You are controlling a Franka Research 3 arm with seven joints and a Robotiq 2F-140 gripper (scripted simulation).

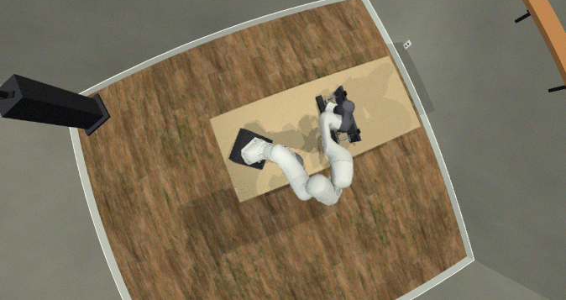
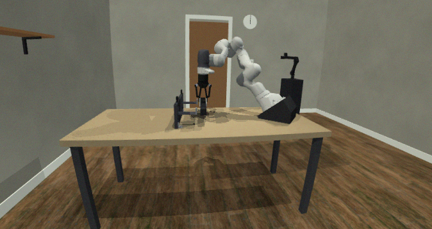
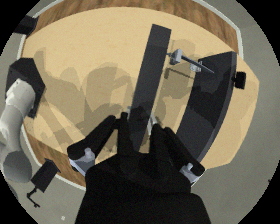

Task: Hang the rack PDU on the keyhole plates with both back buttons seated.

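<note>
Now: the rack PDU 20 mm below my hand, 20 mm ahead of it and 10 mm to the right of it. Round my hand: stand: 170 mm ahead, 60 mm to the right, 50 mm below.
</note>
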